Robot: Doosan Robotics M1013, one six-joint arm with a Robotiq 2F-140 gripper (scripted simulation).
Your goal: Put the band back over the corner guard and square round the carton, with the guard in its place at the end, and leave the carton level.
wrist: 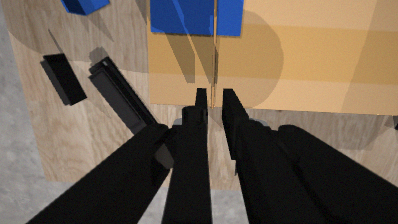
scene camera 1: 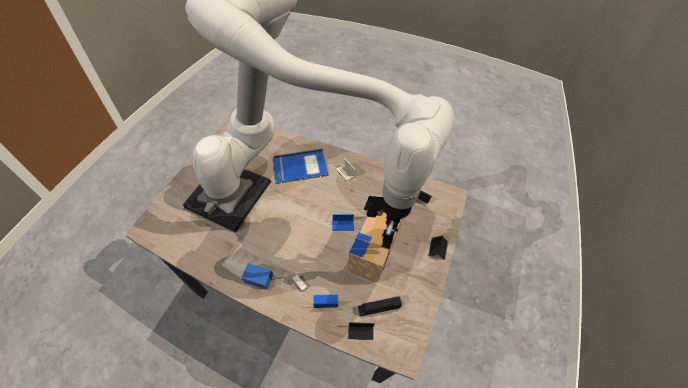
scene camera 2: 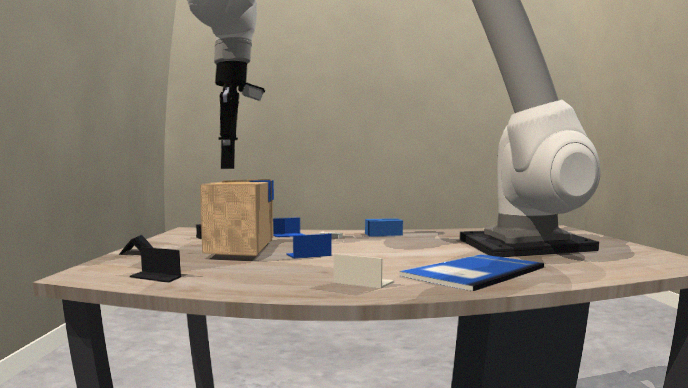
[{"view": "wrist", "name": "my gripper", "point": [214,103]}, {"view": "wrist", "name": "tan carton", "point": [318,63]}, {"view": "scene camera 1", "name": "tan carton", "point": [372,264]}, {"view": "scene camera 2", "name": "my gripper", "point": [227,168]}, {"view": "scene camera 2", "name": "tan carton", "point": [235,218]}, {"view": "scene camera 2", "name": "blue corner guard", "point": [316,245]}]
